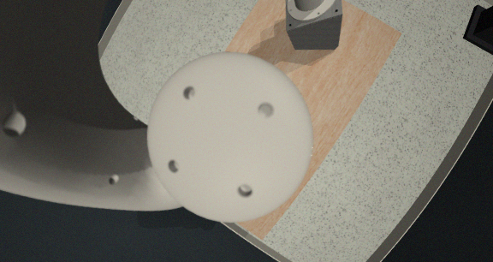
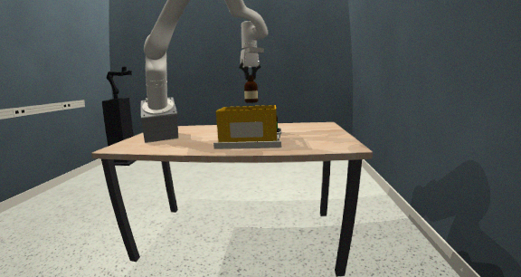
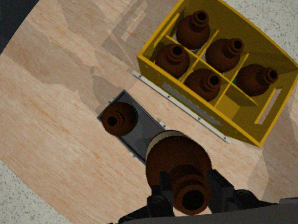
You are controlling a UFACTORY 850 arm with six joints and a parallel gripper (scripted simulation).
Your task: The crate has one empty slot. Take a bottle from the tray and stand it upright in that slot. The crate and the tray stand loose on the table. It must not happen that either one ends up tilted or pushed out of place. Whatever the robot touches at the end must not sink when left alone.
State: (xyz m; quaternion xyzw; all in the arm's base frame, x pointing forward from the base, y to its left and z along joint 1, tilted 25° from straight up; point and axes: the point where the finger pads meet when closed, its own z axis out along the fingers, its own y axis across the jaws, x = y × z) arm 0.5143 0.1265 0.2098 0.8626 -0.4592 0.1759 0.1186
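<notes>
Right now the brown bottle is 7 cm below my hand. Also, from my hand: dark tray 2 cm ahead, 3 cm to the left, 32 cm below; then yellow crate 2 cm behind, 19 cm to the right, 25 cm below.
</notes>
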